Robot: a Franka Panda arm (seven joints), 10 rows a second.
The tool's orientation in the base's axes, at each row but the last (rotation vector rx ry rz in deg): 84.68, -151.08, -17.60; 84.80, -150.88, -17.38; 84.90, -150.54, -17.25; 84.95, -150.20, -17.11; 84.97, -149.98, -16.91; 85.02, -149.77, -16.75; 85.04, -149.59, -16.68
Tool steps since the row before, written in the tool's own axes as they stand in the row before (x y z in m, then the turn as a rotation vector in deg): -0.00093, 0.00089, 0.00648, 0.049, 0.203, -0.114; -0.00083, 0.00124, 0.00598, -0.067, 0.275, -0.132; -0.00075, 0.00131, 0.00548, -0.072, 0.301, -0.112; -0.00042, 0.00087, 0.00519, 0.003, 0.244, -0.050; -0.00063, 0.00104, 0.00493, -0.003, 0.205, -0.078; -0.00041, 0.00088, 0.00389, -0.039, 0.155, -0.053; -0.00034, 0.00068, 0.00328, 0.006, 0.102, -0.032
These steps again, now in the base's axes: -0.00147, 0.00205, -0.00610, -0.173, 0.047, 0.156; -0.00173, 0.00206, -0.00554, -0.169, 0.180, 0.191; -0.00176, 0.00195, -0.00504, -0.192, 0.200, 0.177; -0.00153, 0.00139, -0.00486, -0.195, 0.114, 0.104; -0.00152, 0.00161, -0.00457, -0.154, 0.097, 0.122; -0.00130, 0.00121, -0.00359, -0.099, 0.105, 0.086; -0.00106, 0.00098, -0.00304, -0.082, 0.042, 0.054
